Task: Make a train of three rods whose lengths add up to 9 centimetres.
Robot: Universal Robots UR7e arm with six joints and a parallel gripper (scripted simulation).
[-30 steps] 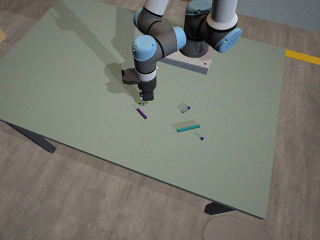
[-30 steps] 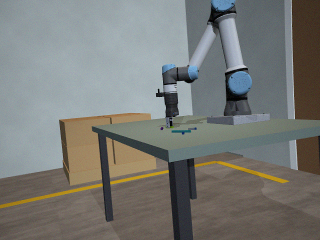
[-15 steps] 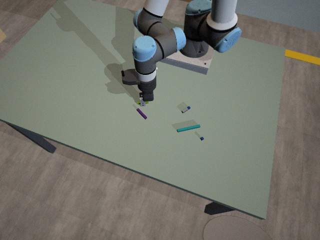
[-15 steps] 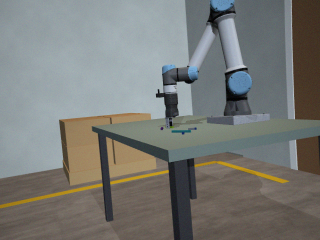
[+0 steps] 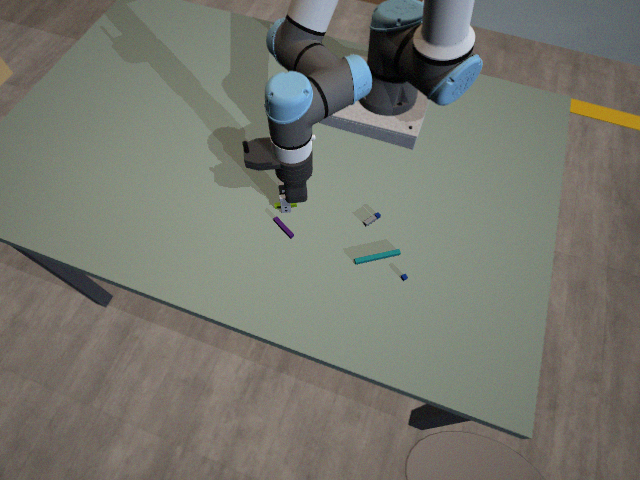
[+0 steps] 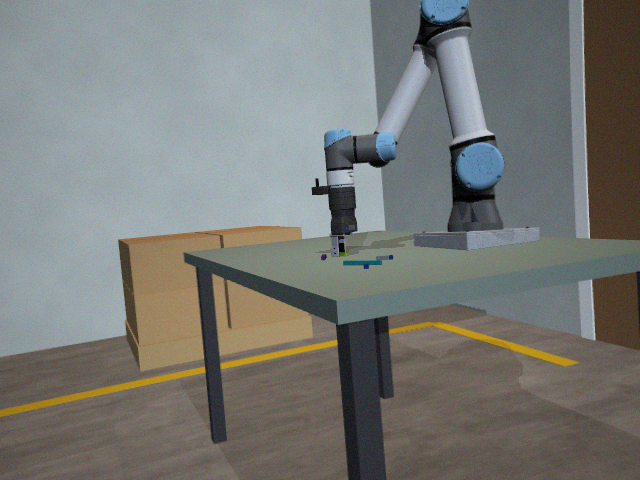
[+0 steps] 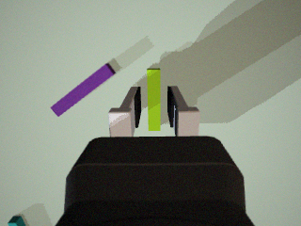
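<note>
The lime rod lies 10 mm below my hand. Round my hand: purple rod: 50 mm ahead, 20 mm to the left, 10 mm below; turquoise rod: 30 mm ahead, 240 mm to the left, 10 mm below; grey rod: 40 mm behind, 190 mm to the left, 10 mm below.
</note>
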